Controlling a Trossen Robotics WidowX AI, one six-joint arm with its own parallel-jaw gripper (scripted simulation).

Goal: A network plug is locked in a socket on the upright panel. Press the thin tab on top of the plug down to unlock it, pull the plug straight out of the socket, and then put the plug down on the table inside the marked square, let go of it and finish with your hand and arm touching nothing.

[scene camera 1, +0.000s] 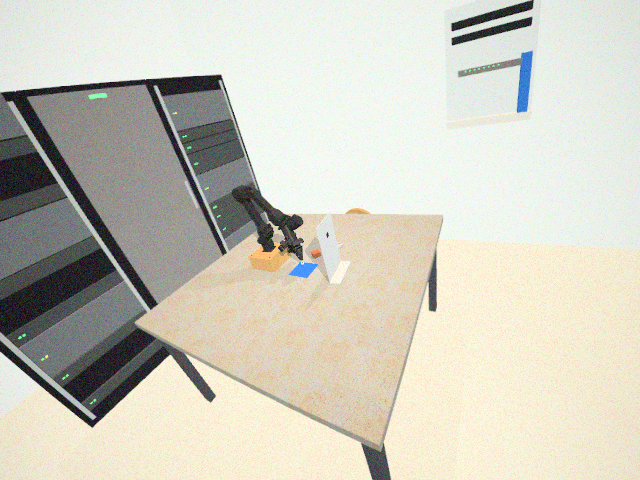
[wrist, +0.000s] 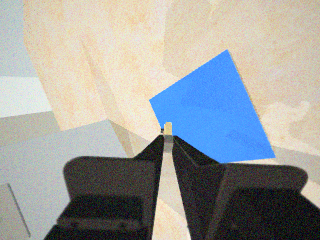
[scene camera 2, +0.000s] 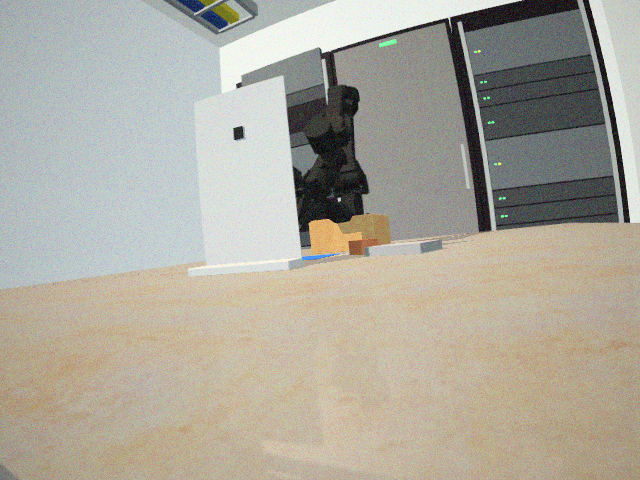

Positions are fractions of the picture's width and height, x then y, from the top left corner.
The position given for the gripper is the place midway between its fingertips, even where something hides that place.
In view: the gripper (scene camera 2: 0.46, 0.48), a flat grey slab (scene camera 2: 0.66, 0.52), a white upright panel (scene camera 2: 0.39, 0.41) and a blue marked square (wrist: 0.66, 0.46).
The gripper shows as well in the wrist view (wrist: 0.52, 0.58). The white upright panel is seen too in scene camera 1 (scene camera 1: 0.53, 0.56).
